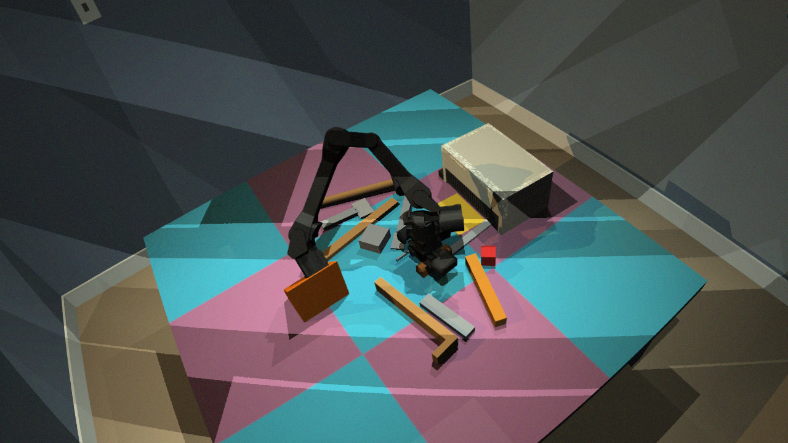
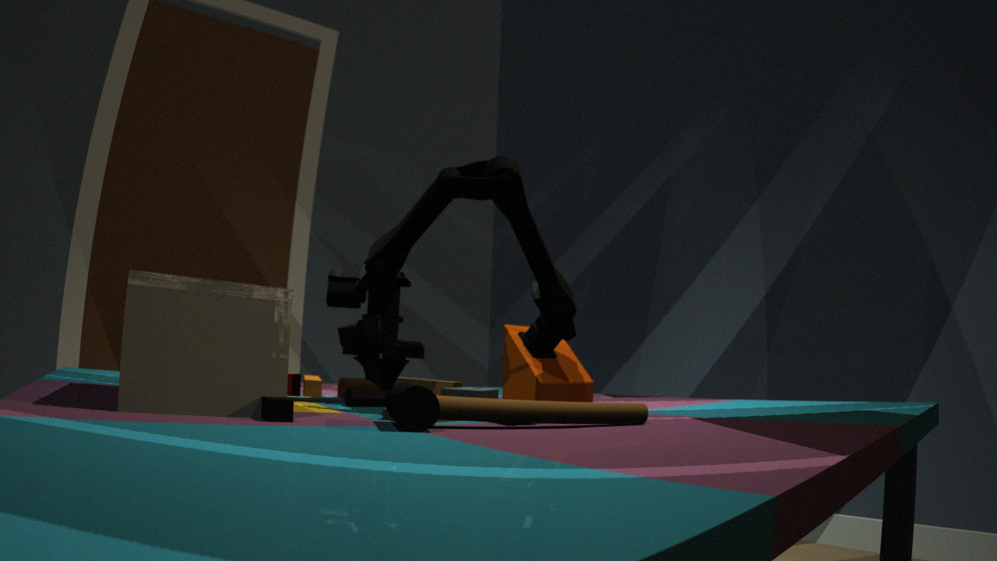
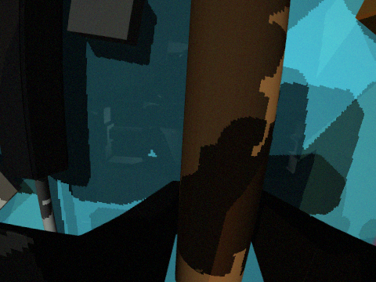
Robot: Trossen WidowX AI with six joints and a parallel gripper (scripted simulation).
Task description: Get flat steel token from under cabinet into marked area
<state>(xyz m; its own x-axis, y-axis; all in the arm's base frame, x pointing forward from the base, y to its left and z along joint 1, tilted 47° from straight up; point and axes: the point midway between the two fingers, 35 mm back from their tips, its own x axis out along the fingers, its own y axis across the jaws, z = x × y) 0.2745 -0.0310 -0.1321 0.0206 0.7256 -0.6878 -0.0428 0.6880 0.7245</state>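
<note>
The small grey cube lies 7 cm ahead of my gripper tip and 5 cm to the left of it. The rest, counted from my gripper tip: grey bar (16 cm to the right, 7 cm behind); then screwdriver (8 cm to the left, 1 cm ahead); then red cube (14 cm ahead, 9 cm to the right, 1 cm above).
</note>
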